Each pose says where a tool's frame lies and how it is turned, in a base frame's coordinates. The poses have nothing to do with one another.
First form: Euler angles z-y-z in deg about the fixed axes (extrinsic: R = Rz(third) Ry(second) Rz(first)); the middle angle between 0 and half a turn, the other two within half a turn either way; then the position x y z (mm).
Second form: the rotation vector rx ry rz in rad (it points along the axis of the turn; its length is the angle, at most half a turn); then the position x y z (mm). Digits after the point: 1 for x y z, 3 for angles.
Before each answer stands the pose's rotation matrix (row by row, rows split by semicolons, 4 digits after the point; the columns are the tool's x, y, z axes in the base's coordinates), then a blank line. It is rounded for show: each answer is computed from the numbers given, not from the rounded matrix.
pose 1, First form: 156.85 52.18 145.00 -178.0 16.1 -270.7
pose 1, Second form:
0.2363 0.7249 -0.6471; -0.6454 0.6149 0.4531; 0.7263 0.3106 0.6132

-0.098 -0.944 -0.941 -178.0 16.1 -270.7
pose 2, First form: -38.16 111.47 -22.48 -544.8 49.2 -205.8
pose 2, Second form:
-0.5022 0.0917 0.8599; -0.4609 0.8130 -0.3558; -0.7317 -0.5750 -0.3660

-0.274 1.992 -0.692 -544.8 49.2 -205.8
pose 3, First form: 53.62 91.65 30.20 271.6 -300.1 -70.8
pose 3, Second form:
-0.4197 -0.2783 0.8639; 0.6872 0.5243 0.5028; -0.5929 0.8048 -0.0288

0.349 1.685 1.117 271.6 -300.1 -70.8
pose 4, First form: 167.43 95.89 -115.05 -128.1 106.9 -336.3
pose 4, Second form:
0.1548 -0.8937 -0.4212; -0.1829 0.3930 -0.9012; 0.9709 0.2165 -0.1026

1.077 -1.342 0.685 -128.1 106.9 -336.3
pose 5, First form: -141.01 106.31 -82.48 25.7 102.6 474.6
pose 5, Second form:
-0.5952 -0.7937 0.1256; -0.2987 0.0735 -0.9515; 0.7460 -0.6039 -0.2808

1.081 -1.929 1.539 25.7 102.6 474.6
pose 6, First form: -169.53 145.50 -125.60 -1.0 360.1 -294.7
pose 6, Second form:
-0.6195 -0.7124 -0.3297; -0.5532 0.6942 -0.4605; 0.5570 -0.1029 -0.8241

0.972 -2.411 0.433 -1.0 360.1 -294.7
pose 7, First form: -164.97 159.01 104.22 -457.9 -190.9 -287.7
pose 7, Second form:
0.0299 0.9957 -0.0880; 0.9378 0.0025 0.3472; 0.3460 -0.0929 -0.9336

-2.004 -1.975 -0.264 -457.9 -190.9 -287.7
